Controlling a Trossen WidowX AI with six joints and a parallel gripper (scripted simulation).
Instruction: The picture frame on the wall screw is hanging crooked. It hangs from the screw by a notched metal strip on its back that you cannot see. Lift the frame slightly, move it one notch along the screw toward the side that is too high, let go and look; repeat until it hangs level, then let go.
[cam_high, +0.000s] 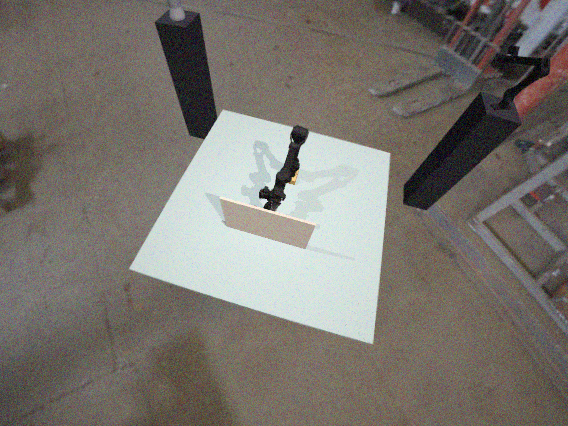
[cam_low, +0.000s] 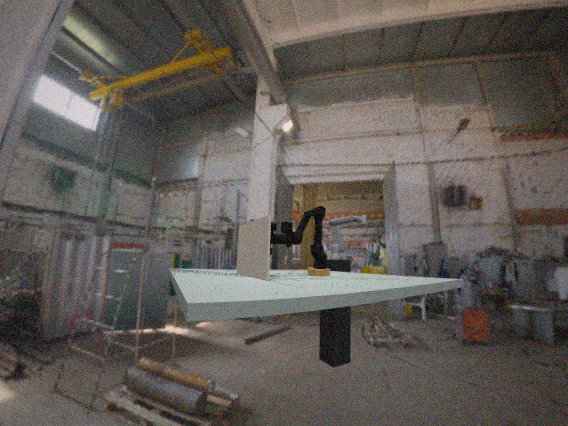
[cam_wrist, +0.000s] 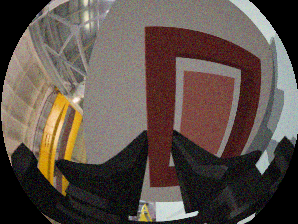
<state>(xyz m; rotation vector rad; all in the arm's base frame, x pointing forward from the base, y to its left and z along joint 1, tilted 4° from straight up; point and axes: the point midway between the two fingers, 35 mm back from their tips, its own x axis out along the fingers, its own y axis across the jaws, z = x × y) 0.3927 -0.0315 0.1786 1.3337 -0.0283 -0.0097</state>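
My gripper tip is 1 cm short of the picture frame, 2 cm to the left of it and 5 cm above it. Round my gripper tip: wall panel 2 cm ahead, 1 cm to the right, 6 cm below.
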